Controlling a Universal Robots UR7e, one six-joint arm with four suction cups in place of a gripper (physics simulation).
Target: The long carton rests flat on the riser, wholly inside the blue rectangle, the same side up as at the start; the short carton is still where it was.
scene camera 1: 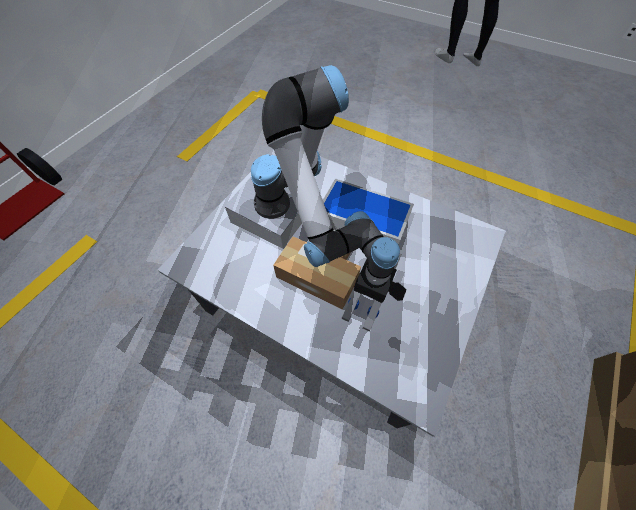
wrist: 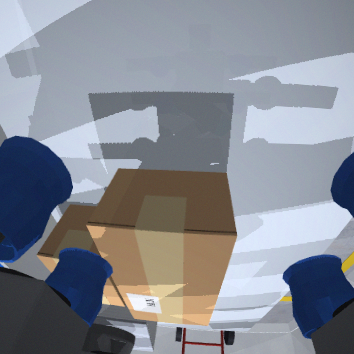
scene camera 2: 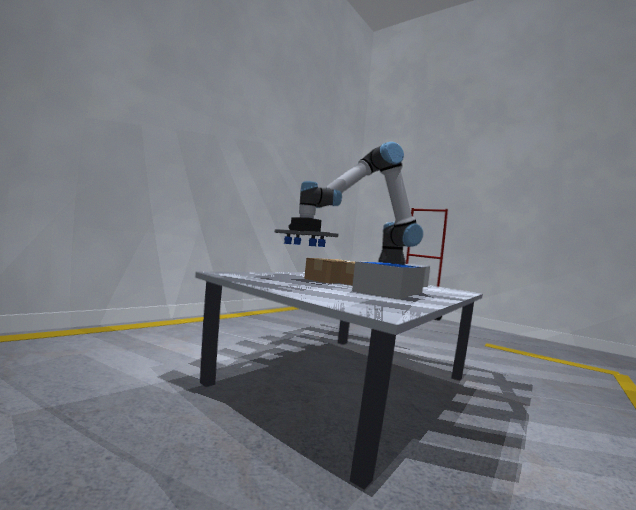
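Pixels of known places: hand, tool point: (wrist: 197, 235) (scene camera 2: 304, 245); arm's base, link origin: (scene camera 1: 272, 203) (wrist: 106, 332).
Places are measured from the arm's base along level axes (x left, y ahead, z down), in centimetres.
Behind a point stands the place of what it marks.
Note:
The long carton (scene camera 1: 310, 285) @(x -26.0, y 31.2, z 3.0 cm) (scene camera 2: 316, 270) @(x -19.6, y 45.3, z 5.9 cm) (wrist: 162, 270) @(x -18.7, y 37.5, z 0.6 cm) lies flat on the table, its label side up in the wrist view. The short carton (wrist: 75, 240) @(x -5.5, y 37.7, z 3.7 cm) is close beside it; the arm mostly hides it in scene camera 1. The riser (scene camera 2: 387, 280) @(x 19.6, y 54.6, z 4.5 cm) stands apart from the long carton, with the blue rectangle (scene camera 1: 392, 212) @(x 16.9, y 47.8, z -1.1 cm) on top and no carton on it. My gripper (scene camera 1: 364, 308) (scene camera 2: 304, 241) @(x -22.7, y 52.7, z -5.3 cm) (wrist: 194, 235) @(x -22.7, y 52.7, z -5.3 cm) is open: its blue cups hang level above the table, past the long carton's end and higher than its top, touching nothing.
The white table (scene camera 1: 297, 340) @(x -44.6, y 35.0, z 10.9 cm) (scene camera 2: 297, 300) @(x 7.0, y 92.8, z 11.2 cm) carries the arm's grey base block (scene camera 1: 253, 227) @(x -11.1, y -3.5, z 5.3 cm). A red hand truck (scene camera 1: 26, 209) (scene camera 2: 443, 233) (wrist: 202, 343) stands on the floor. A brown box (scene camera 1: 599, 425) is at the lower right, and a person's legs (scene camera 1: 458, 26) show at the back.

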